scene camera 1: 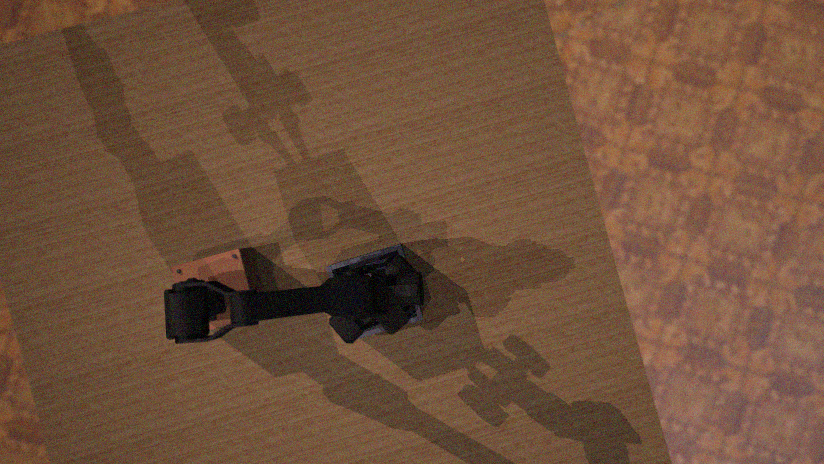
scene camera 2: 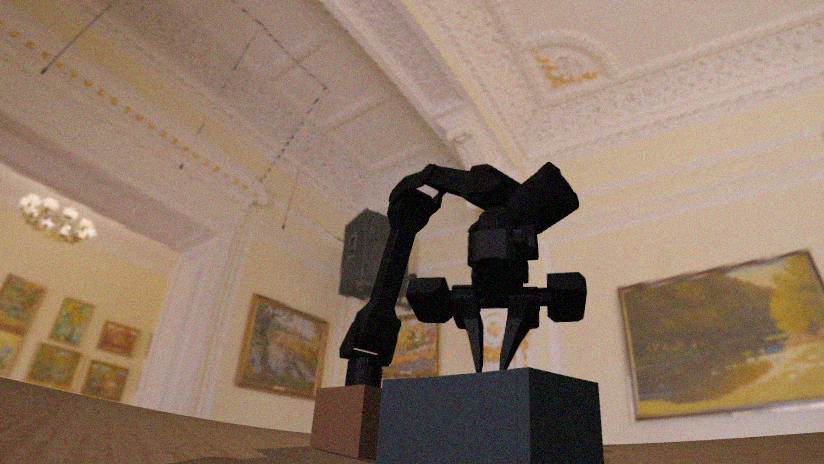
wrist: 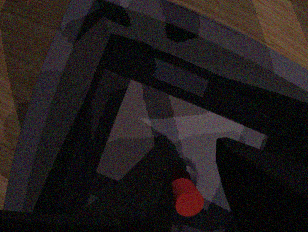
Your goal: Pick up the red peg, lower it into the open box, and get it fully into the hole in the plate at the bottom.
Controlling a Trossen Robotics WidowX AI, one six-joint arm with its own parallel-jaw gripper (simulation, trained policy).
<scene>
In view: the gripper (scene camera 2: 489, 373), a dark blue box (scene camera 2: 520, 408) and a red peg (wrist: 188, 201).
The dark blue box also shows in the wrist view (wrist: 80, 87). The gripper also shows in scene camera 1 (scene camera 1: 382, 303) and in the wrist view (wrist: 192, 151). Scene camera 2 misses the red peg, which is hidden by the dark blue box.
</scene>
